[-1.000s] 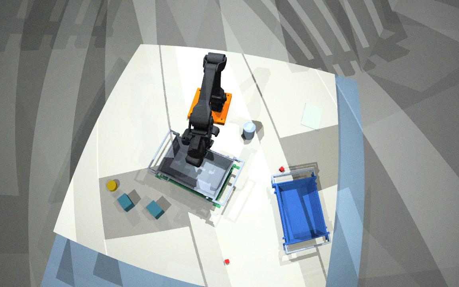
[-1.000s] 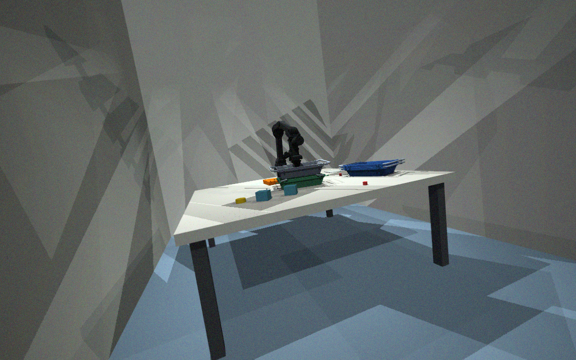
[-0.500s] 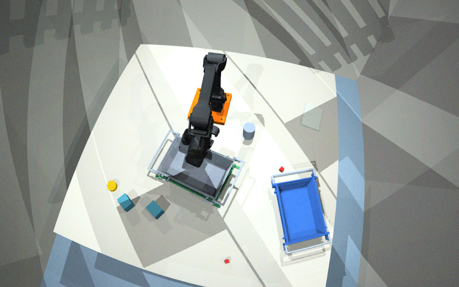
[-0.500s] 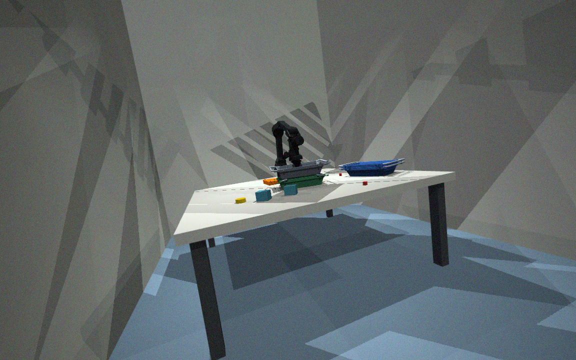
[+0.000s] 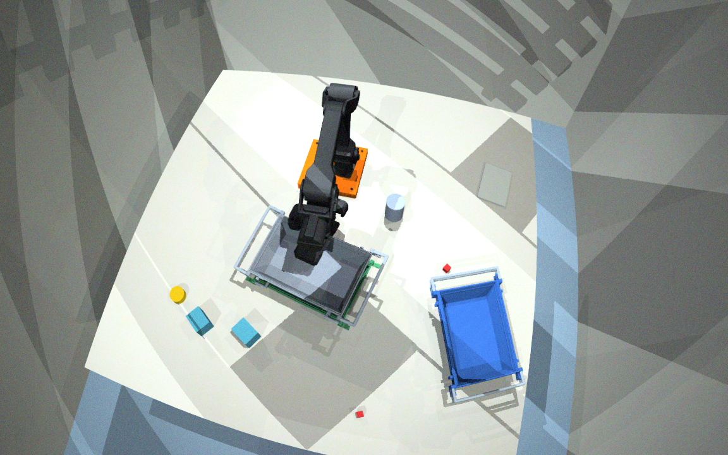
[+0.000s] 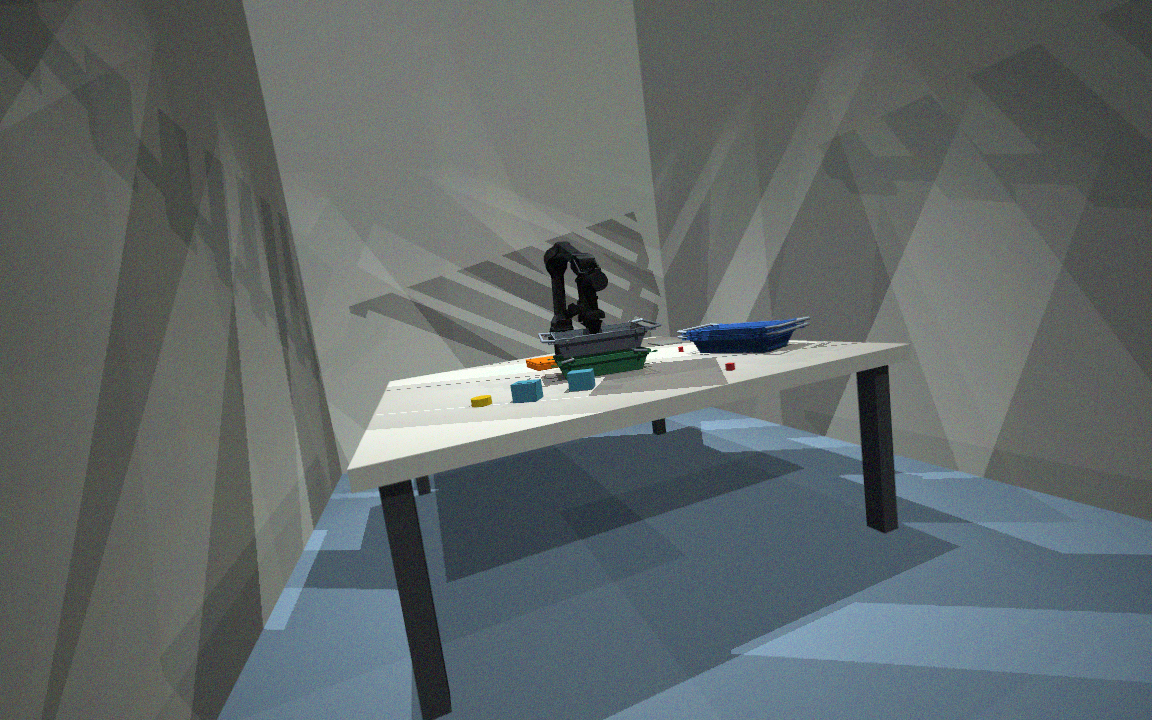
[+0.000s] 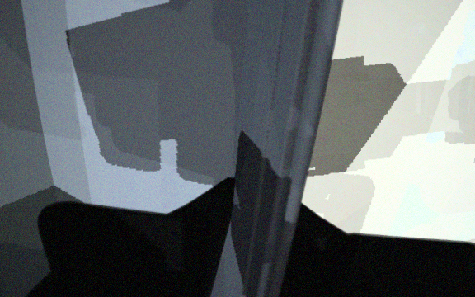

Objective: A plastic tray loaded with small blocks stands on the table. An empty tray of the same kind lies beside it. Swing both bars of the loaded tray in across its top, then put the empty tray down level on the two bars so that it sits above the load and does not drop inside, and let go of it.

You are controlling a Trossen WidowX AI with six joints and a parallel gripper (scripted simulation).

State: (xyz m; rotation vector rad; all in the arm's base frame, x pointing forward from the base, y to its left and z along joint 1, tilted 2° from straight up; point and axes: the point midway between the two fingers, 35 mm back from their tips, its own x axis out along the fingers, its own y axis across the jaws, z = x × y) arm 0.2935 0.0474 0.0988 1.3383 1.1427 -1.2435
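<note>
My gripper tip is 80 mm short of the grey tray, 10 mm to the left of it and 30 mm below it. From my gripper tip the other things lie so: white sheet: 420 mm behind, 430 mm to the left, 80 mm below; then pale cylinder: 200 mm behind, 140 mm to the left, 50 mm below; then yellow disc: 270 mm ahead, 380 mm to the right, 80 mm below.
</note>
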